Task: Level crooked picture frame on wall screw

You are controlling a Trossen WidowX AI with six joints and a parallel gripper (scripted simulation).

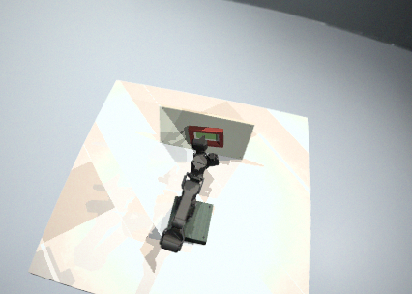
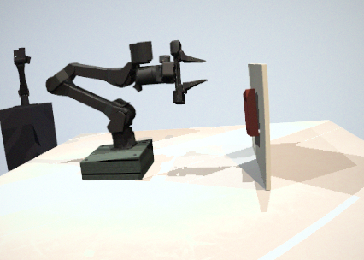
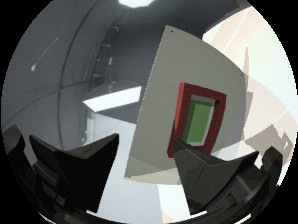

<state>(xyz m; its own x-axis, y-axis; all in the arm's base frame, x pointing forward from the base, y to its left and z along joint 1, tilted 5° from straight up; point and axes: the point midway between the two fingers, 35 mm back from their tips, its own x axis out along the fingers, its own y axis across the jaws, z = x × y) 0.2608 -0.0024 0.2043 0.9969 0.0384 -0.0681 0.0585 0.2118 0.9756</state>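
The picture frame lies 13 cm ahead of my gripper tip and 13 cm below it. From my gripper tip the other things lie so: wall panel: 14 cm ahead, 2 cm to the left, 14 cm below.
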